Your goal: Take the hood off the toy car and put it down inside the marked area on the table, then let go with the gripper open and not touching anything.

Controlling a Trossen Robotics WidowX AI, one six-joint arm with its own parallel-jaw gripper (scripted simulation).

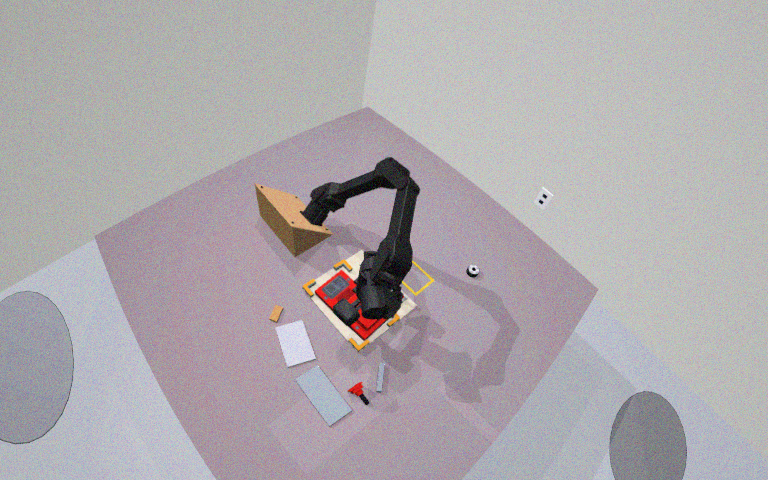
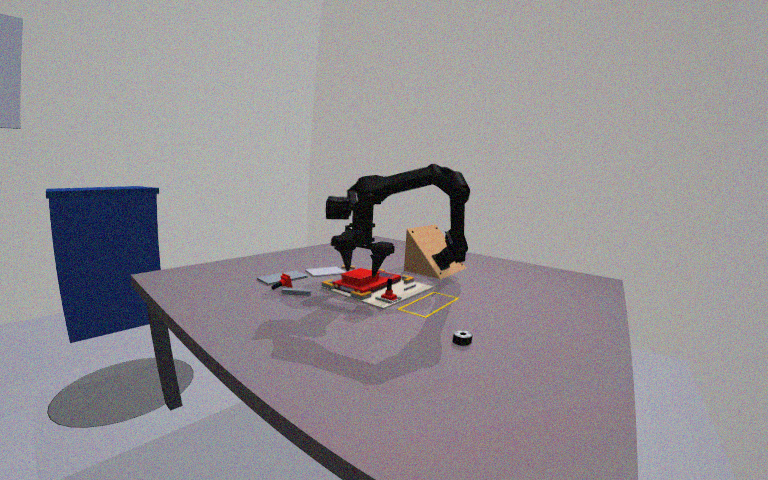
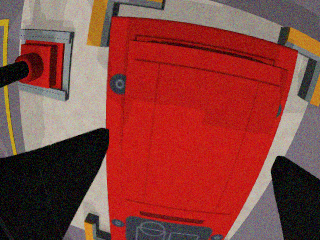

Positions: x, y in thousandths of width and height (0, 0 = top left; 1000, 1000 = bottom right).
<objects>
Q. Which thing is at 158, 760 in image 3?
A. My gripper.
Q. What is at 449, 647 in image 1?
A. My gripper.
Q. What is my gripper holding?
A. Nothing.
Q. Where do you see a red toy car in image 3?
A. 392, 119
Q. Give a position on a red hood panel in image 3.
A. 614, 502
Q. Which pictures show my gripper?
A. Image 1, image 2 and image 3: all of them.
</objects>
